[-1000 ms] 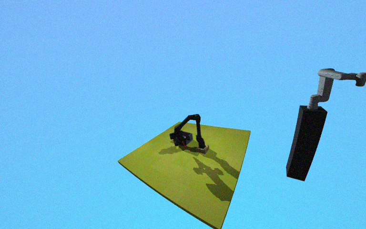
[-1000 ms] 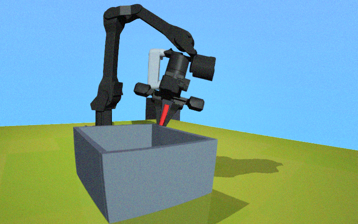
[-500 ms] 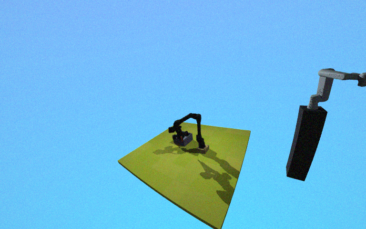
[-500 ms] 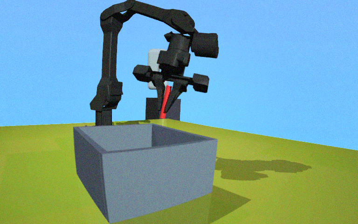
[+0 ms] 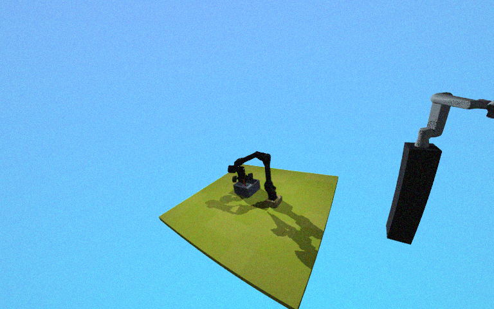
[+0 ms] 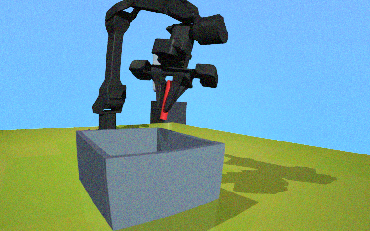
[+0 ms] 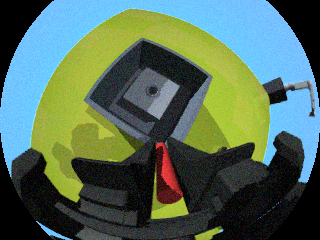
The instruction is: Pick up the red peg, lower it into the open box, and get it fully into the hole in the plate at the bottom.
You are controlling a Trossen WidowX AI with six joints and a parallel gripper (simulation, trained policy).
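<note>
My gripper tip is 1 cm past the red peg, 2 cm to the right of it and 2 cm below it. From my gripper tip the other things lie so: grey box 5 cm ahead, 8 cm to the right, 11 cm below.
</note>
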